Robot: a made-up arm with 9 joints. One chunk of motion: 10 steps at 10 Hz.
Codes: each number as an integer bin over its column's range. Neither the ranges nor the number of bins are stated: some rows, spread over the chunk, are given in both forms.
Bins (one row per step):
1: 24 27 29 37 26 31
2: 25 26 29 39 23 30
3: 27 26 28 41 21 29
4: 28 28 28 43 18 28
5: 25 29 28 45 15 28
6: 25 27 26 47 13 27
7: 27 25 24 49 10 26
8: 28 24 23 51 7 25
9: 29 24 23 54 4 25
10: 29 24 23 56 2 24
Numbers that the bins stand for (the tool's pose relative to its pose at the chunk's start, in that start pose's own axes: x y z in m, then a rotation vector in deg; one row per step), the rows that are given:
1: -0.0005 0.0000 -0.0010 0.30 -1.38 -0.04
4: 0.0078 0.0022 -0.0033 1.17 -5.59 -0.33
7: 0.0057 -0.0044 -0.0129 2.03 -9.79 -0.53
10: 0.0098 -0.0067 -0.0152 3.04 -13.99 -0.72
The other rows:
2: 0.0016 -0.0022 -0.0010 0.59 -2.96 -0.14
3: 0.0057 -0.0022 -0.0033 0.88 -4.01 -0.24
5: 0.0016 0.0044 -0.0033 1.46 -7.16 -0.33
6: 0.0016 0.0000 -0.0081 1.74 -8.21 -0.43
8: 0.0078 -0.0067 -0.0152 2.32 -11.36 -0.62
9: 0.0098 -0.0067 -0.0152 2.75 -12.94 -0.62

